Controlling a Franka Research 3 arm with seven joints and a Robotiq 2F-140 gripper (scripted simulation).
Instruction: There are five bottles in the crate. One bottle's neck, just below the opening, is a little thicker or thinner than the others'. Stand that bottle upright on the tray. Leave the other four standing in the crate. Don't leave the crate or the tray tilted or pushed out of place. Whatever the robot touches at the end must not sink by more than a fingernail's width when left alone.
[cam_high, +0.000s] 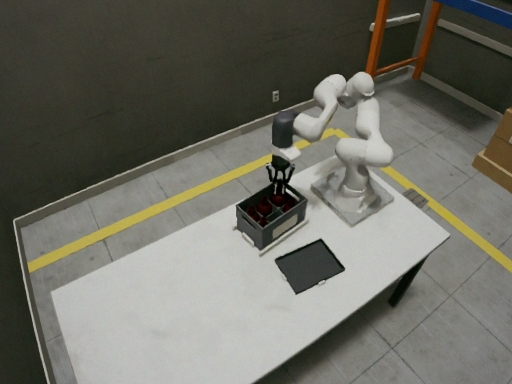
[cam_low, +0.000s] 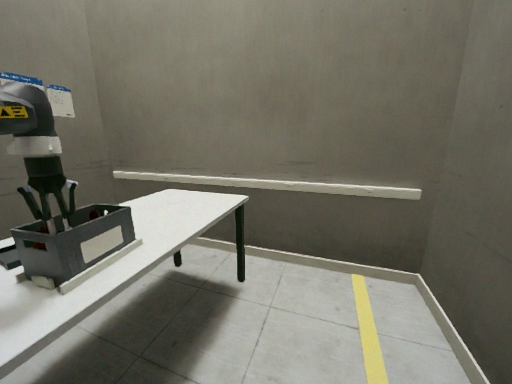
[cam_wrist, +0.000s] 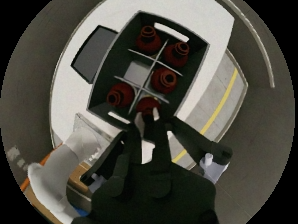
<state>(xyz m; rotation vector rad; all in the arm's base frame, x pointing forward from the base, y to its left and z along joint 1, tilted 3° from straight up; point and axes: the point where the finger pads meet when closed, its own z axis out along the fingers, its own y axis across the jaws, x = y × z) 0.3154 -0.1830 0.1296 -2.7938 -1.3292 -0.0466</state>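
Now: the dark grey crate 80 mm ahead of my hand, 60 mm to the left of it and 90 mm below it. Also, from my hand: flat black tray 80 mm ahead, 340 mm to the left, 160 mm below.
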